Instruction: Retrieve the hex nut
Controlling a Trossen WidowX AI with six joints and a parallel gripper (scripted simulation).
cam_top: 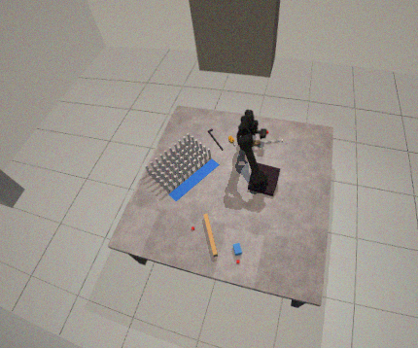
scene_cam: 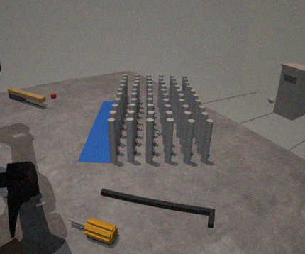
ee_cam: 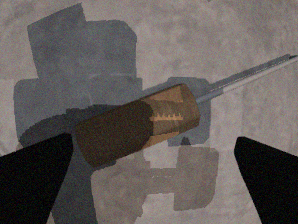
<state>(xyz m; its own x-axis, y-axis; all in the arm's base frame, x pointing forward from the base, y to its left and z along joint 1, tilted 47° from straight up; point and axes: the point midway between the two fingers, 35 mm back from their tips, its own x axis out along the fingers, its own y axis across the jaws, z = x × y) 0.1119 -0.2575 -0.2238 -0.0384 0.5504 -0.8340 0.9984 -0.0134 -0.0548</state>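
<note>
The brown-handled tool is 100 mm behind my gripper tip, 40 mm to the right of it and 60 mm below it. From my gripper tip the other things lie so: blue taped strip: 350 mm ahead, 380 mm to the left, 70 mm below; then blue block: 50 mm behind, 810 mm to the left, 50 mm below; then screwdriver: 170 mm ahead, 60 mm below.
</note>
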